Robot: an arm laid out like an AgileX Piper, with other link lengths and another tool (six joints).
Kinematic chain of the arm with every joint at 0, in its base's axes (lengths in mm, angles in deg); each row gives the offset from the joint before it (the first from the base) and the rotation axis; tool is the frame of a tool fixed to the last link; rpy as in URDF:
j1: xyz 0 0 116.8 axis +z
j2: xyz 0 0 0 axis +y
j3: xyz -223.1 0 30.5 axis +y
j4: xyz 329.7 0 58.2 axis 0.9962 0 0.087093
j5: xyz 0 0 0 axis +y
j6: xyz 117.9 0 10.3 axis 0.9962 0 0.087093
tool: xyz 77.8 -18 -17.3 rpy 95.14 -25.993 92.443
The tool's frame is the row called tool.
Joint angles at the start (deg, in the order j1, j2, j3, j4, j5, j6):
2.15 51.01 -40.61 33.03 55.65 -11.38
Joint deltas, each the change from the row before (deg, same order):
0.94 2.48 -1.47 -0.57 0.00 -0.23
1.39 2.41 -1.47 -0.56 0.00 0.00
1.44 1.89 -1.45 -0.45 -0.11 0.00
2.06 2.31 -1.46 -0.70 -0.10 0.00
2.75 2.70 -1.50 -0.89 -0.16 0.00
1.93 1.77 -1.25 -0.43 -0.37 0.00
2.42 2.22 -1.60 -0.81 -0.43 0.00
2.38 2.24 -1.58 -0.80 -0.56 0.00
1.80 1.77 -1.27 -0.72 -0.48 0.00
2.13 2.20 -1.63 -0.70 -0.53 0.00
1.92 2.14 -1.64 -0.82 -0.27 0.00
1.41 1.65 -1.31 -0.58 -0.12 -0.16
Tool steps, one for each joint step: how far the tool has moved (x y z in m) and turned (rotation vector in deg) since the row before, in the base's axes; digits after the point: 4 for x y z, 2 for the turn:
0.0041 0.0034 -0.0031 -0.72 0.88 1.17
0.0032 0.0061 -0.0030 -0.62 0.90 1.46
0.0032 0.0068 -0.0004 -0.48 0.30 1.44
0.0021 0.0096 -0.0032 -0.79 0.67 2.11
0.0008 0.0131 -0.0055 -1.05 0.90 2.81
0.0016 0.0101 -0.0016 -0.49 0.10 1.83
0.0018 0.0123 -0.0023 -0.87 0.04 2.36
0.0018 0.0125 -0.0027 -0.85 -0.07 2.28
0.0016 0.0095 -0.0023 -0.74 -0.17 1.73
0.0017 0.0122 -0.0026 -0.72 -0.16 2.05
0.0012 0.0109 -0.0027 -0.86 -0.08 1.99
0.0008 0.0084 -0.0020 -0.66 -0.10 1.63

